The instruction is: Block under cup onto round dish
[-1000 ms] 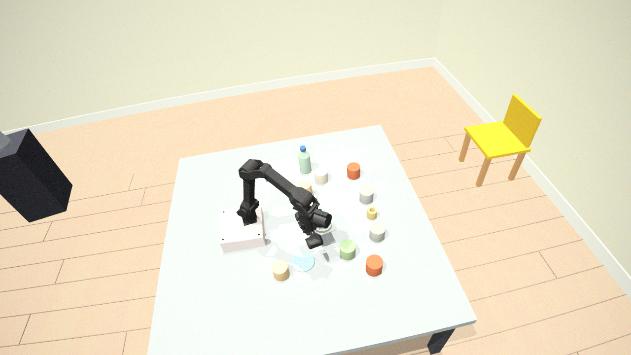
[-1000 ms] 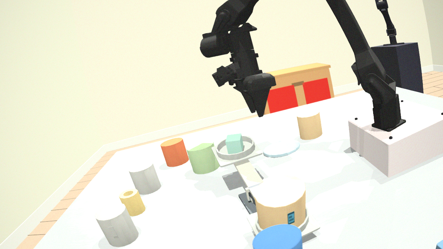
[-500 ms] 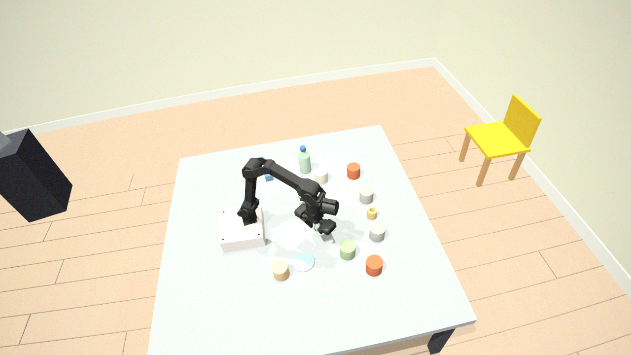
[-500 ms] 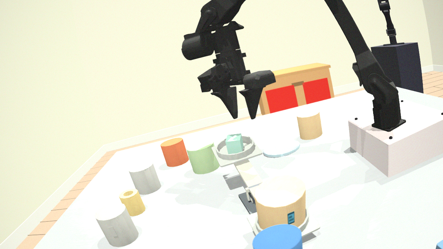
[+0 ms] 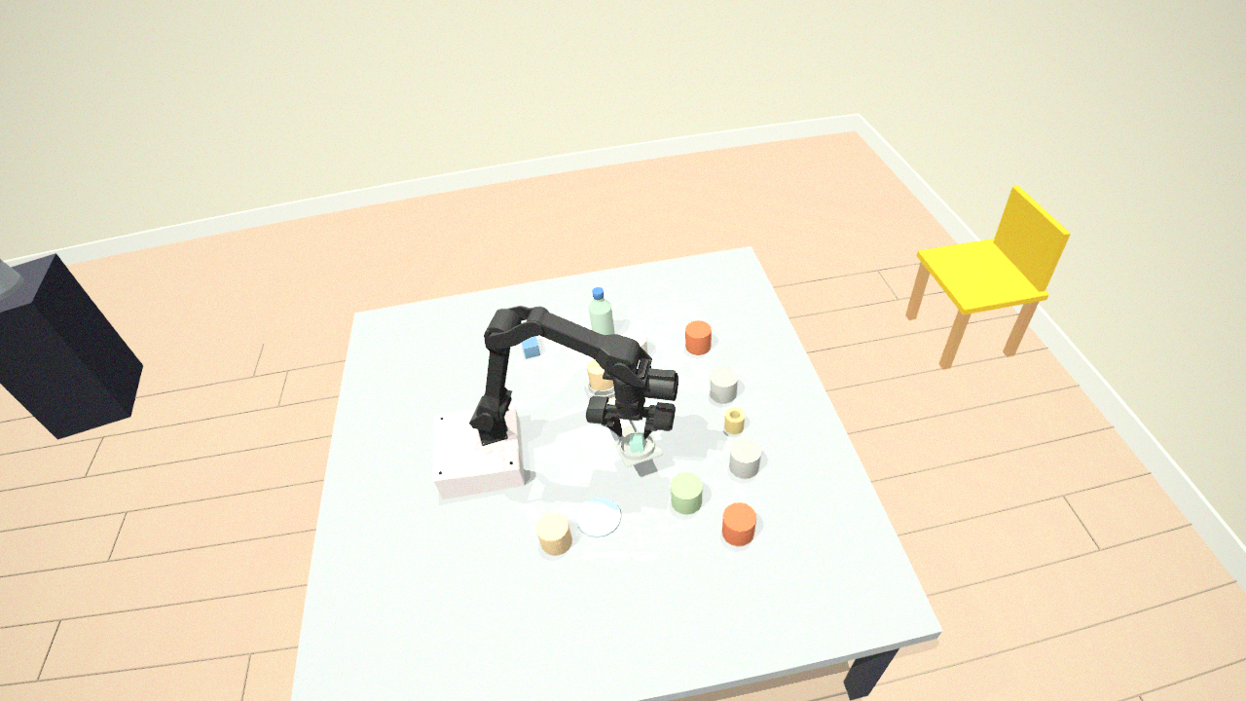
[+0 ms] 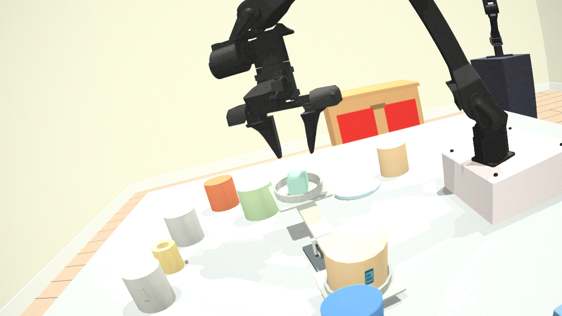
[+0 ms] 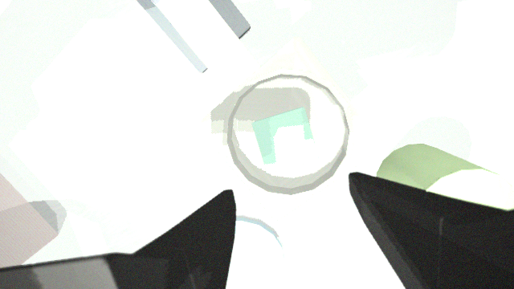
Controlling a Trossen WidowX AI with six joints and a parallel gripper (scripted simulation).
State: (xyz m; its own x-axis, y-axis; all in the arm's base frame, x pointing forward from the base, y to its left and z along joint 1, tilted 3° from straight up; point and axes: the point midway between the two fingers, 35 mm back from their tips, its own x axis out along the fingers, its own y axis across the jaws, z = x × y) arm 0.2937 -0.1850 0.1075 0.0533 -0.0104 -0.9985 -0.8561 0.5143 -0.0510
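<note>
The teal block lies 4 cm below my gripper tip, 1 cm to the left of it and 1 cm ahead of it. From my gripper tip the other things lie so: green cylinder: 12 cm to the right, 9 cm below, 9 cm ahead; then balance: 13 cm to the left, 9 cm below, 1 cm ahead; then pale blue round dish: 13 cm below, 13 cm behind, 9 cm to the right.
</note>
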